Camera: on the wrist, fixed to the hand. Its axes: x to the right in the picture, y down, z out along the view.
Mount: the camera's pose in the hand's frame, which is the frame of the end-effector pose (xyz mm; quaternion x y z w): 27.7 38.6 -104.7 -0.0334 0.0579 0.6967 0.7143
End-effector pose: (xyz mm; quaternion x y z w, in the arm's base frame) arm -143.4 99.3 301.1 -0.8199 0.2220 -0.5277 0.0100
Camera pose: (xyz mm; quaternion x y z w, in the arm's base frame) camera -238.6 76.9 361.6 -0.4007 0.7479 -0.4100 0.3345
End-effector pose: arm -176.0 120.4 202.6 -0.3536 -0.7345 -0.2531 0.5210
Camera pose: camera -90.1 74.0 263.3 -0.7670 -0.2397 0.1372 0.5792
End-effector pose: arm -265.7 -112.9 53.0 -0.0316 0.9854 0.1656 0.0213
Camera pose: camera -299.3 -112.3 163.0 -0.6537 -0.7216 -0.1642 0.1583
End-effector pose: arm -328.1 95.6 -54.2 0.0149 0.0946 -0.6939 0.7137
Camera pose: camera -301.2 85.6 -165.5 0.0929 0.1217 0.0056 0.9882
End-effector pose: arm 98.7 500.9 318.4 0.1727 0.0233 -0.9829 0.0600
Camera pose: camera 113.0 466.5 209.6 0.1945 -0.0674 -0.6495 0.7320
